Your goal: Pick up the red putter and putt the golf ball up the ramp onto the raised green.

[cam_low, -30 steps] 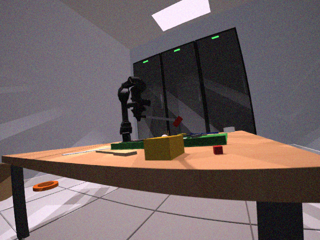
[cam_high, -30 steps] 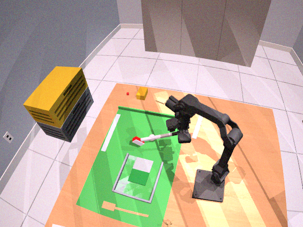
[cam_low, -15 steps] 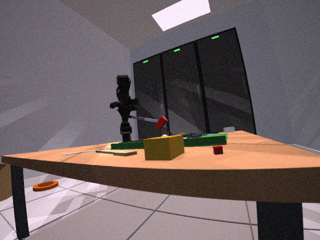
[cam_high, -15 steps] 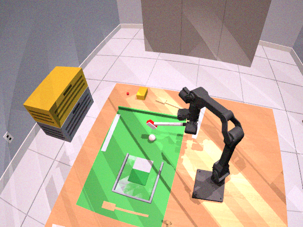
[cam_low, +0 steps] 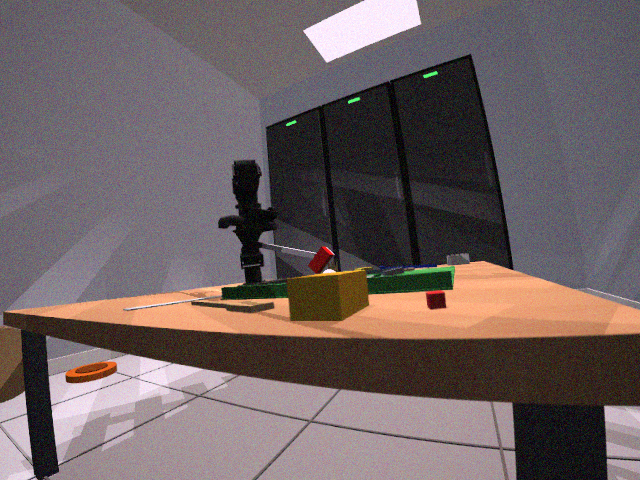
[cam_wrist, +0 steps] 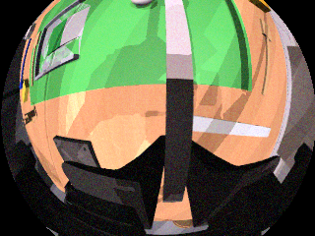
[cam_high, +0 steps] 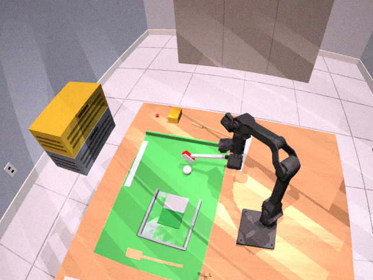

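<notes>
My gripper tip is 12 cm short of the red putter, 2 cm to the right of it and 1 cm above it. From my gripper tip the other things lie so: green mat (25 cm to the left, 24 cm ahead, 11 cm below); then grey frame (36 cm to the left, 17 cm ahead, 10 cm below); then white golf ball (21 cm ahead, 9 cm below, 8 cm to the left).
</notes>
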